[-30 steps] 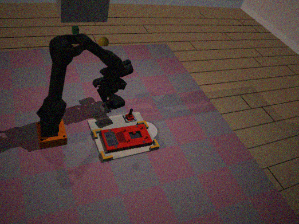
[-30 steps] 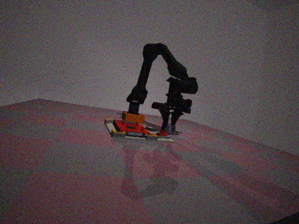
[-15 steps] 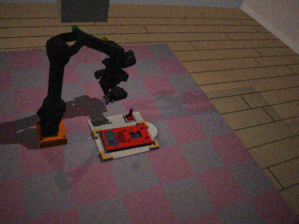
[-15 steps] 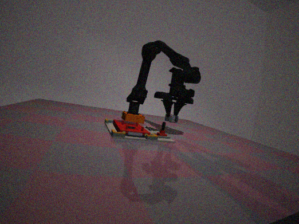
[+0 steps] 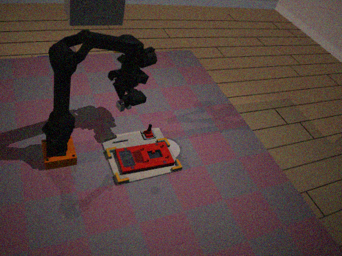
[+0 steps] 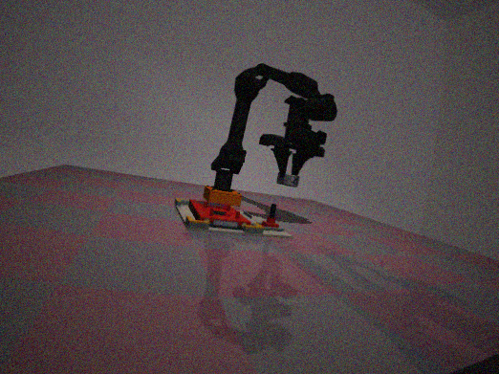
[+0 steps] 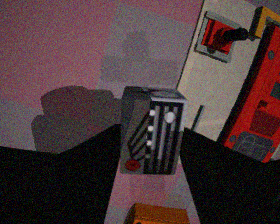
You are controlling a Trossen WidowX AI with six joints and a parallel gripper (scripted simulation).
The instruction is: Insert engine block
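Right now the black upright stick is 10 cm ahead of my gripper tip, 9 cm below it and 6 cm to the right of it. The rest, counted from my gripper tip: grey ribbed engine block: 1 cm below.
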